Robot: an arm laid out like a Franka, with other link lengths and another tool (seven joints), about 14 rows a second.
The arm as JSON. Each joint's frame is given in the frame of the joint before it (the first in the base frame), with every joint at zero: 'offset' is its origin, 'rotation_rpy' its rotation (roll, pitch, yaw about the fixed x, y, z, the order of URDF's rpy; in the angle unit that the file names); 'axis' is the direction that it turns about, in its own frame. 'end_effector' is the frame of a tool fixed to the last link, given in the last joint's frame.
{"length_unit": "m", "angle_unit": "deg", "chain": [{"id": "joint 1", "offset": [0.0, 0.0, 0.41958], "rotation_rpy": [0.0, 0.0, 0.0], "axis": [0.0, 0.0, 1.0]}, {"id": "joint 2", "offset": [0.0, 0.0, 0.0], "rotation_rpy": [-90.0, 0.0, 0.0], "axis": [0.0, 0.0, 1.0]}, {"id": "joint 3", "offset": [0.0, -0.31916, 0.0], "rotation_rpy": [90.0, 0.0, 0.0], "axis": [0.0, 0.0, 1.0]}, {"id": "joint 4", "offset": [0.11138, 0.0, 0.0], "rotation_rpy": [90.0, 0.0, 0.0], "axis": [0.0, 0.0, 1.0]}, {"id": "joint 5", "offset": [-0.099, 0.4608, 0.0], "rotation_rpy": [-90.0, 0.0, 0.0], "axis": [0.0, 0.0, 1.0]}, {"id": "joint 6", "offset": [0.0, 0.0, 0.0], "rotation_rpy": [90.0, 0.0, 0.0], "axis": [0.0, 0.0, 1.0]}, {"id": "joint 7", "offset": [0.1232, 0.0, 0.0], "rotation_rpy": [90.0, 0.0, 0.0], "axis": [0.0, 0.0, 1.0]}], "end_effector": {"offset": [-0.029, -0.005, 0.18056], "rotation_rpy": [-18.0, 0.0, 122.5]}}
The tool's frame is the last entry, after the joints.
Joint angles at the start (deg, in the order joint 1, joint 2, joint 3, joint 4, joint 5, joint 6, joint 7): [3.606 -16.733 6.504 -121.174 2.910 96.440 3.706]
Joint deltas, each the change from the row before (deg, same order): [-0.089 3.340 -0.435 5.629 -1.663 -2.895 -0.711]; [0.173 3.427 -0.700 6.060 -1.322 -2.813 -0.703]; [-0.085 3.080 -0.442 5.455 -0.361 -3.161 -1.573]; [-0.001 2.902 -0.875 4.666 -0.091 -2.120 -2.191]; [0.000 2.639 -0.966 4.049 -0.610 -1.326 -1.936]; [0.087 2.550 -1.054 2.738 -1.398 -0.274 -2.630]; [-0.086 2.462 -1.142 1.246 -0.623 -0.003 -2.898]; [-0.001 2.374 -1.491 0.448 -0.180 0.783 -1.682]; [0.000 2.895 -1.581 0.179 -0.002 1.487 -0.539]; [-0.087 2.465 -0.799 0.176 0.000 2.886 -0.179]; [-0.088 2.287 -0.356 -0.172 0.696 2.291 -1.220]
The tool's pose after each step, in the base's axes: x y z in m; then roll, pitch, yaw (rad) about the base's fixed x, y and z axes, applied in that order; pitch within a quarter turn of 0, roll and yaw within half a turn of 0. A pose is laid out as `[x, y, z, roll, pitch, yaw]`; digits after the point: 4 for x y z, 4 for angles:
[0.5624, 0.1073, 0.5621, 2.7057, -0.0903, -2.0252]
[0.5826, 0.1007, 0.5812, 2.7105, -0.1021, -2.0165]
[0.5974, 0.0951, 0.5966, 2.6966, -0.1065, -1.9959]
[0.6126, 0.0857, 0.6068, 2.6856, -0.1012, -1.9720]
[0.6278, 0.0734, 0.6141, 2.6871, -0.1017, -1.9551]
[0.6431, 0.0578, 0.6108, 2.6911, -0.1159, -1.9257]
[0.6551, 0.0413, 0.5944, 2.6700, -0.1270, -1.8941]
[0.6666, 0.0238, 0.5719, 2.6494, -0.1344, -1.8876]
[0.6795, 0.0063, 0.5410, 2.6296, -0.1445, -1.9014]
[0.6947, -0.0032, 0.5157, 2.6404, -0.1439, -1.9119]
[0.7052, -0.0064, 0.4882, 2.6318, -0.1325, -1.8979]

